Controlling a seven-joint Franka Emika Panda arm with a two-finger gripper.
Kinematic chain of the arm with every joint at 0, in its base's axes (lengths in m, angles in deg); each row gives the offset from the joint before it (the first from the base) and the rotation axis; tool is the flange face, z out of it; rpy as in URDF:
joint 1: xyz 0 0 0.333 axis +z
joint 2: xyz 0 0 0 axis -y
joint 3: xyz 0 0 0.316 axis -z
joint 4: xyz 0.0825 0 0 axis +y
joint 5: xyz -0.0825 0 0.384 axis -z
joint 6: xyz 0 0 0 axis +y
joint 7: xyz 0.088 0 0 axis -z
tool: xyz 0 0 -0.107 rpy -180 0 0
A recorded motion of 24 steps. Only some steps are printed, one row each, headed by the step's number.
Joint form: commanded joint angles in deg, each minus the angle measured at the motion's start. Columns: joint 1, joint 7, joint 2, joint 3, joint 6, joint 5, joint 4.
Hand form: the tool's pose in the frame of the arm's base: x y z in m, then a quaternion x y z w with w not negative. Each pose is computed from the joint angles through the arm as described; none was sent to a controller.
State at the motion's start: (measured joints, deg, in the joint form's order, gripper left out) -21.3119 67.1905 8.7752 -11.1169 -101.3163 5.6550 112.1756
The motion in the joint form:
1: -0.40 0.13 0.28 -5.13 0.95 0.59 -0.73
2: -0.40 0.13 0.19 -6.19 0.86 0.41 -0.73
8: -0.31 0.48 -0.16 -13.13 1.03 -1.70 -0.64
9: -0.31 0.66 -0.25 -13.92 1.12 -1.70 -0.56
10: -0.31 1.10 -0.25 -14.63 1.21 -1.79 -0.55
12: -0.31 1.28 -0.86 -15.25 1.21 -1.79 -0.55
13: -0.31 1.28 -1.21 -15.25 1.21 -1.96 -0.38
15: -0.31 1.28 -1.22 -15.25 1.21 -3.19 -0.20
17: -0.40 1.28 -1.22 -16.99 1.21 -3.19 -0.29
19: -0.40 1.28 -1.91 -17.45 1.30 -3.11 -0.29
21: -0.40 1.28 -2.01 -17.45 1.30 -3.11 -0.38
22: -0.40 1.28 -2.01 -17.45 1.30 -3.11 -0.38
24: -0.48 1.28 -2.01 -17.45 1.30 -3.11 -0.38
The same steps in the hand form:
1: 0.5076 -0.0507 0.5438 0.80768 -0.58441 0.02060 0.07544
2: 0.5091 -0.0407 0.5427 0.81289 -0.57717 0.02076 0.07511
8: 0.5120 0.0276 0.5349 0.84327 -0.53278 0.01267 0.06986
9: 0.5117 0.0347 0.5330 0.84595 -0.52828 0.01148 0.07176
10: 0.5111 0.0414 0.5323 0.84701 -0.52651 0.01121 0.07244
12: 0.5127 0.0464 0.5271 0.84913 -0.52292 0.00663 0.07407
13: 0.5134 0.0462 0.5228 0.84908 -0.52300 0.00157 0.07430
15: 0.5128 0.0479 0.5211 0.84829 -0.52527 -0.00596 0.06680
17: 0.5117 0.0633 0.5208 0.85560 -0.51308 -0.00403 0.06837
19: 0.5132 0.0666 0.5150 0.85772 -0.50912 -0.00981 0.07087
21: 0.5137 0.0665 0.5150 0.85777 -0.50907 -0.01005 0.07053
22: 0.5137 0.0665 0.5150 0.85777 -0.50907 -0.01005 0.07053
24: 0.5138 0.0658 0.5150 0.85741 -0.50967 -0.01010 0.07052

